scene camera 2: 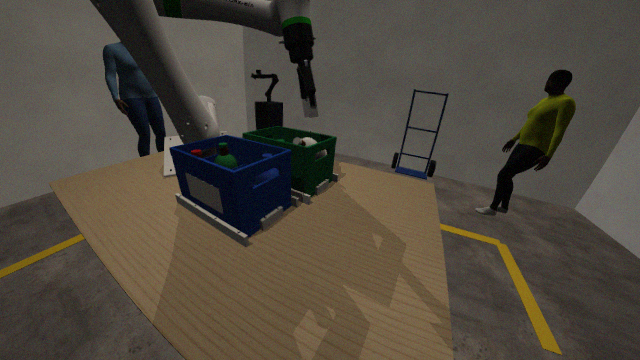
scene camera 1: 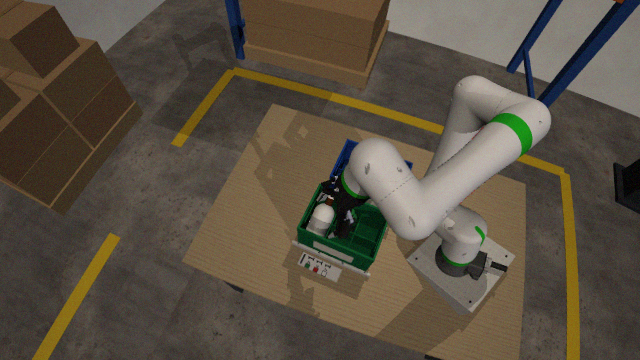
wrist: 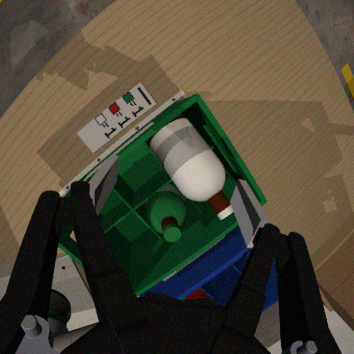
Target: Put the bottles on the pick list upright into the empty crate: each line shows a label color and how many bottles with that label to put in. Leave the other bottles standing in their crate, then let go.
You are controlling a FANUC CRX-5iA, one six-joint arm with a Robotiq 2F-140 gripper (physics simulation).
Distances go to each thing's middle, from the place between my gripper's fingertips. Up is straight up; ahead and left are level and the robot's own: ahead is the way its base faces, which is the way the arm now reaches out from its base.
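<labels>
The pick list (wrist: 129, 106) is 90 mm to the left of my hand and 40 mm behind it, and 240 mm below it. Then there is the white bottle (wrist: 194, 168), 30 mm ahead of my hand, 30 mm to the right of it and 110 mm below it. Going by their middles, the bottle is the nearest to my hand of the things named here.
</labels>
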